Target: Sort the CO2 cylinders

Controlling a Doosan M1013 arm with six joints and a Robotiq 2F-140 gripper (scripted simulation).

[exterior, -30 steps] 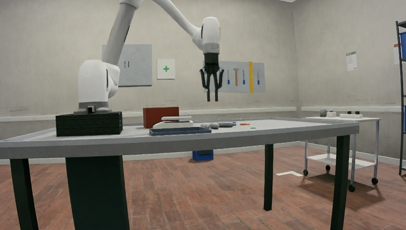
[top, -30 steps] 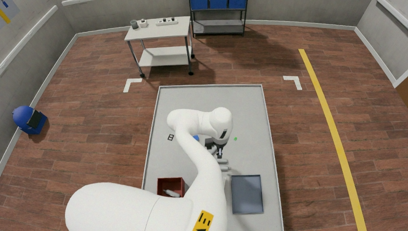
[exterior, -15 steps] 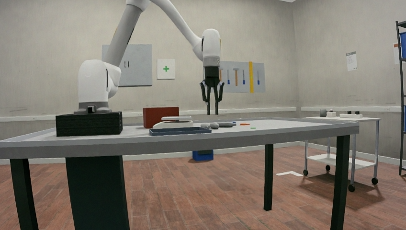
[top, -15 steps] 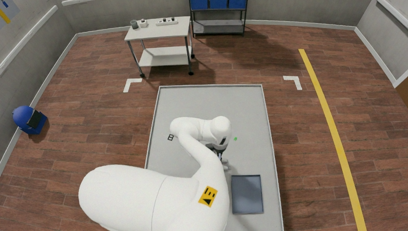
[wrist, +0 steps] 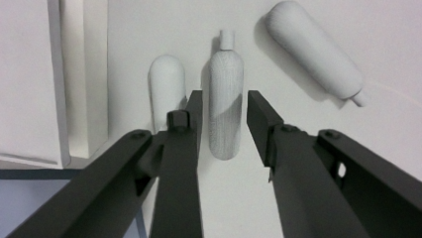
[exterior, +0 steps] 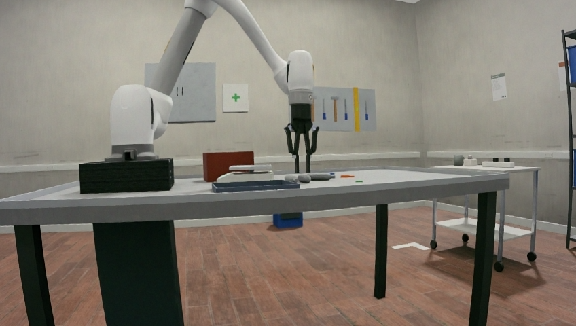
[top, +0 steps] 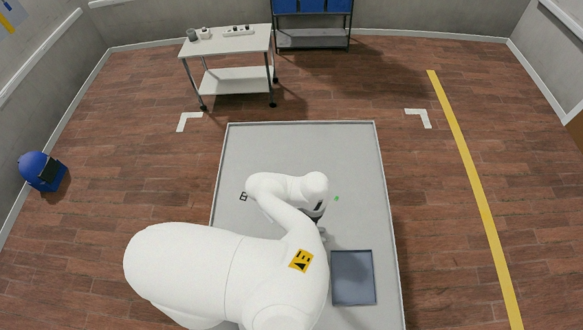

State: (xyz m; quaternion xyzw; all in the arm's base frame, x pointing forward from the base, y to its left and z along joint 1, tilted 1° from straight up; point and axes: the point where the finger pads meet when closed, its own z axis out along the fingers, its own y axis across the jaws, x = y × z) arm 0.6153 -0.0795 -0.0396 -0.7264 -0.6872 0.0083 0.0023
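Now: the scale platform 18 cm behind my hand, 7 cm to the left of it and 1 cm below it. The rest, counted from my hand: grey CO2 cylinder: 6 cm below, 5 cm behind, 4 cm to the right; scale: 19 cm behind, 7 cm to the left, 3 cm below; green piece: 17 cm ahead, 12 cm to the right, 7 cm below.
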